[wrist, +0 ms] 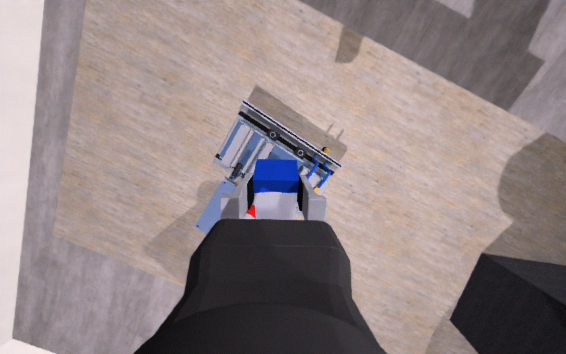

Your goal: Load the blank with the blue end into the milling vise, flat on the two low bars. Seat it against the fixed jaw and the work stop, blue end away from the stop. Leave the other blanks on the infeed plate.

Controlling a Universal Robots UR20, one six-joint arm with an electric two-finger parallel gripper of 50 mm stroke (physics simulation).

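Observation:
My gripper is shut on the blank with the blue end; its blue end points away from the gripper body, its pale part lies between the fingers. The blank is held above the scene. The milling vise lies below and beyond it, slanted in the view, partly hidden behind the blank and fingers. The two low bars and the work stop cannot be made out clearly. The infeed plate shows in part left of the gripper. A red-ended blank peeks out beside the left finger; other blanks are hidden.
Blue pieces with yellow ends stand at the vise's right end. A dark block is at the lower right. The wooden table top has edges at the left and upper right, with grey floor beyond.

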